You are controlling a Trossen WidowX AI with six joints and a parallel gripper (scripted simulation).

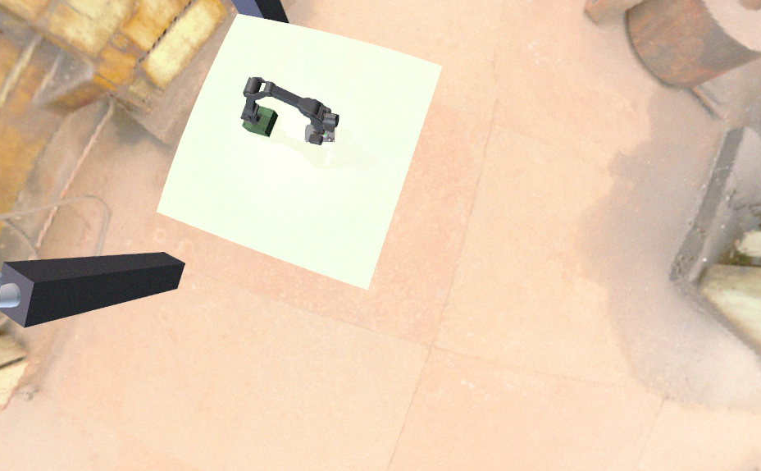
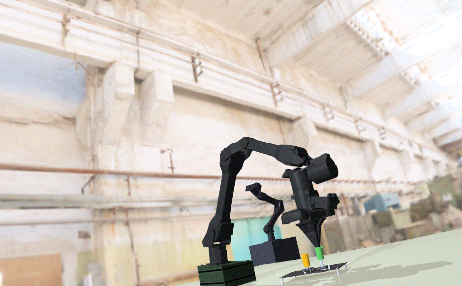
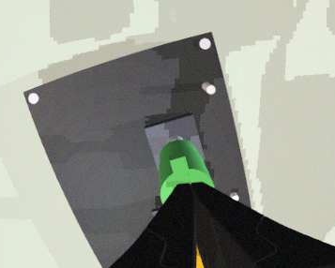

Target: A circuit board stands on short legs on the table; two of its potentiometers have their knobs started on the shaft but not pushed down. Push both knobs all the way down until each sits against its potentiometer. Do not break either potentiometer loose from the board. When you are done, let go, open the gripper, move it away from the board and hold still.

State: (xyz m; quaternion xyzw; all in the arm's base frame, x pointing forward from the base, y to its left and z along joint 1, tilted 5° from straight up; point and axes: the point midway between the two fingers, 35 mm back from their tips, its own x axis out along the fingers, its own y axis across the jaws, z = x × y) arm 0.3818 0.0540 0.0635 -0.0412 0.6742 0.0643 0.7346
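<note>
Now: the green knob 1 cm below my gripper tip. Also, from my gripper tip: orange knob: 4 cm behind, 3 cm below, 1 cm to the right.
</note>
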